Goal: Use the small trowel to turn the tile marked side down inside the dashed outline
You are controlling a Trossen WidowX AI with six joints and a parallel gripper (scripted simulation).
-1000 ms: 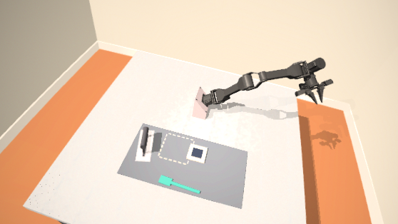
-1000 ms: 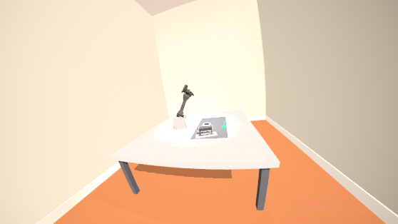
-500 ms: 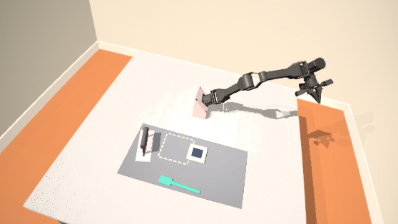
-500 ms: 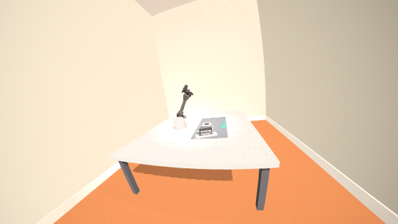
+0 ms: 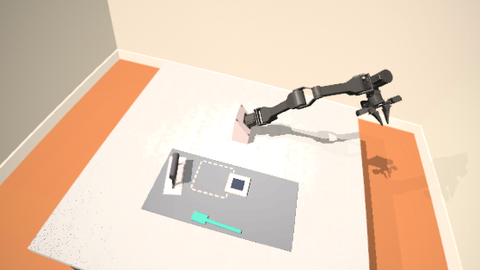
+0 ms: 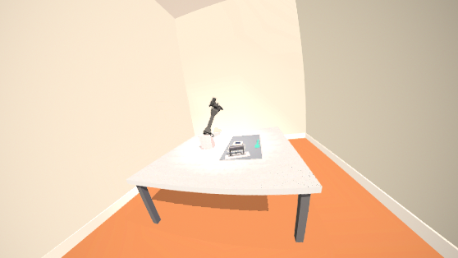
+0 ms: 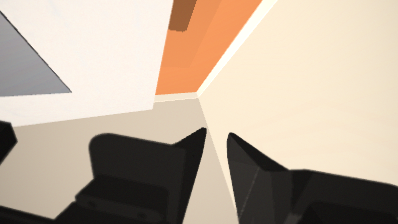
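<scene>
My gripper tip is 390 mm short of the teal trowel, 650 mm to the left of it and 350 mm above it. From my gripper tip the other things lie so: white tile 190 mm ahead, 570 mm to the right, 340 mm below; grey mat 260 mm ahead, 620 mm to the right, 370 mm below.
</scene>
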